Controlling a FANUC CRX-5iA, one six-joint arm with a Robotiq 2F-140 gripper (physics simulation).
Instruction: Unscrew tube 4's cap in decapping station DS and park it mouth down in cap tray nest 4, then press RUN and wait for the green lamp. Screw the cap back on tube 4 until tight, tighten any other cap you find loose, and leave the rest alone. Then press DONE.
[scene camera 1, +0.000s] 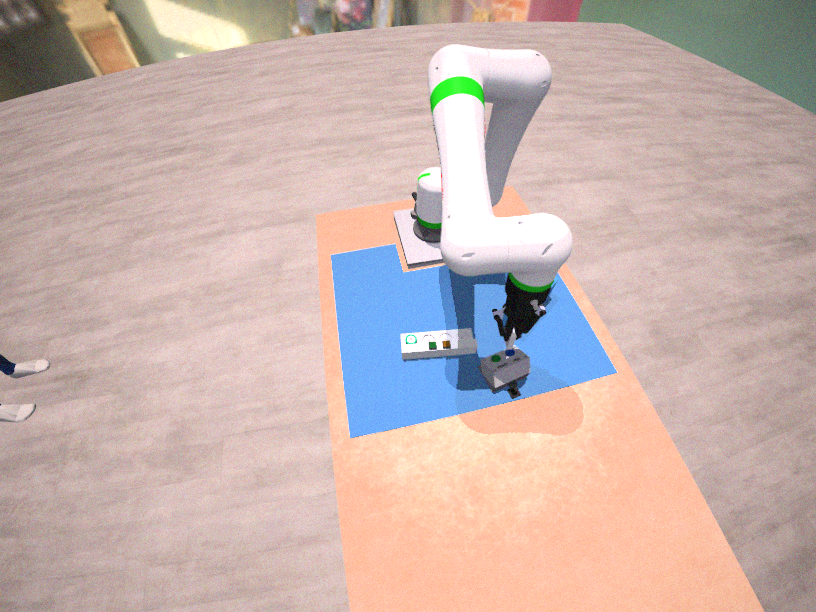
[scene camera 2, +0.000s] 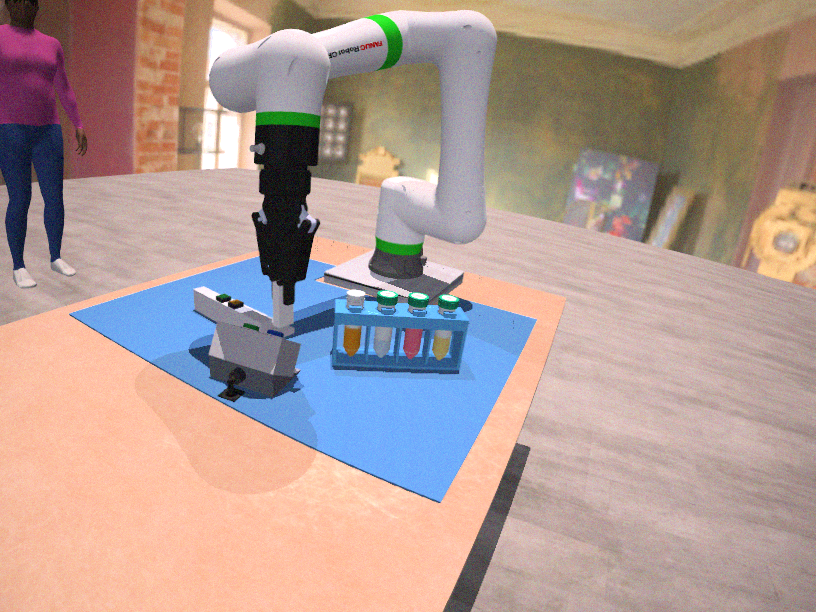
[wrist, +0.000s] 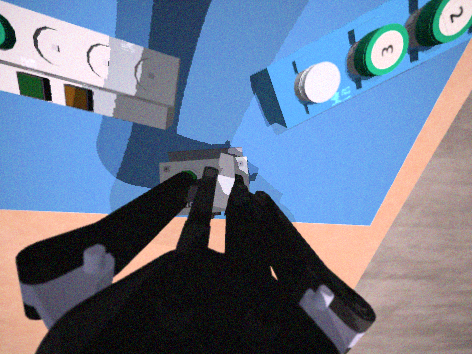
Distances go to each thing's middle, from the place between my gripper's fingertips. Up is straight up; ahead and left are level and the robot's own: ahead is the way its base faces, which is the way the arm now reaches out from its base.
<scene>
I see the button box (scene camera 2: 265, 363) 6 cm ahead of my hand, 3 cm below it and 2 cm to the right of it.
</scene>
